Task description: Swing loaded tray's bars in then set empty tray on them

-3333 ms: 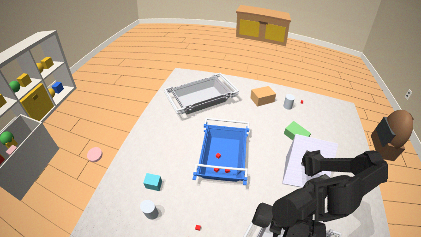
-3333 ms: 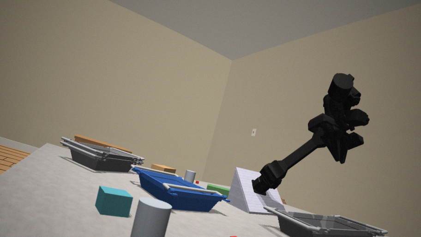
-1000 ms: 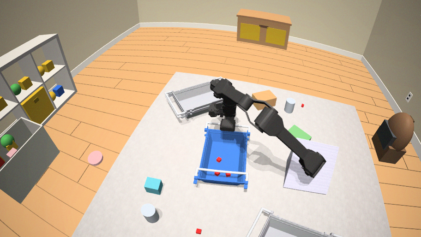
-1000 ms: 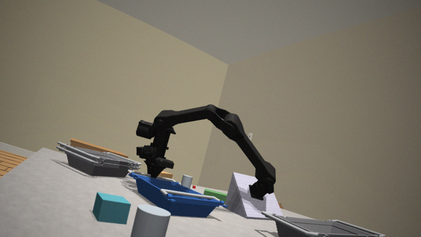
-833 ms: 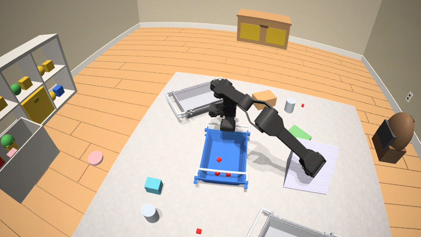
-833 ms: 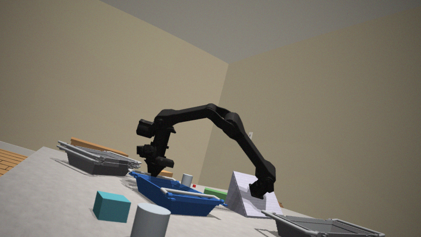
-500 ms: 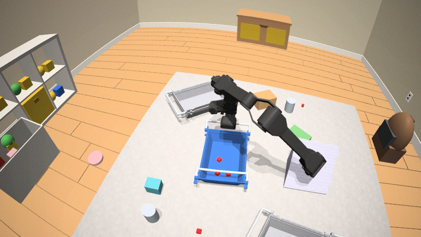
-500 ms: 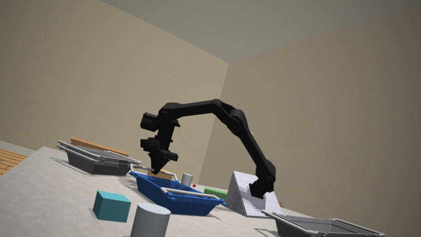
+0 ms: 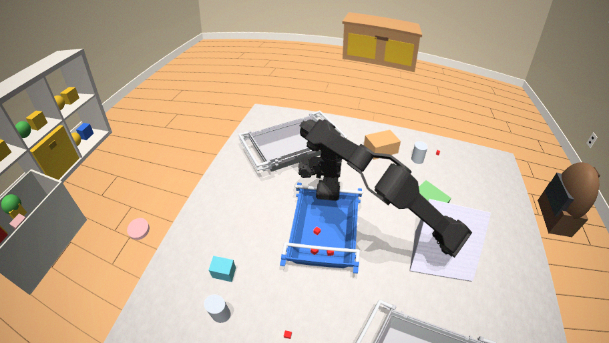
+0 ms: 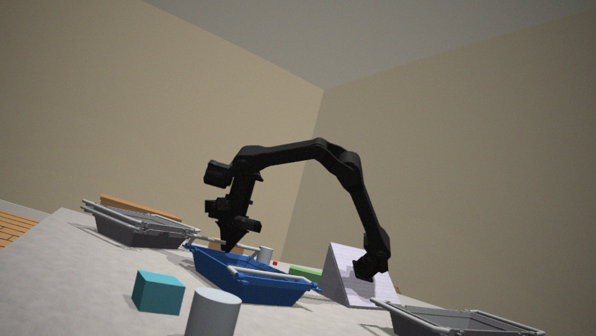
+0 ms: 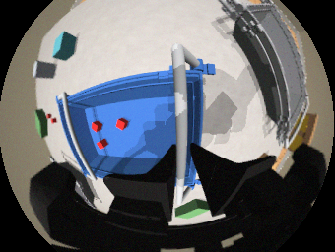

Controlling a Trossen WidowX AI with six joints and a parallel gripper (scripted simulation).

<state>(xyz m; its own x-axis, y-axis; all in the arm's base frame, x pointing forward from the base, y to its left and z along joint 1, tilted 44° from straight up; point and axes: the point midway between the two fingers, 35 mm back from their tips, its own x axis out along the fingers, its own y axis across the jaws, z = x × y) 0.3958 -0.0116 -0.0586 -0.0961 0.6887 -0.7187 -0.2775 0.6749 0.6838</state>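
Now: the grey plastic tray 41 cm behind my gripper tip, 41 cm to the left of it and 2 cm below it. Round my gripper tip: orange box: 9 cm behind, 36 cm to the right, 3 cm below; then teal cube: 17 cm ahead, 35 cm to the left, 4 cm below.
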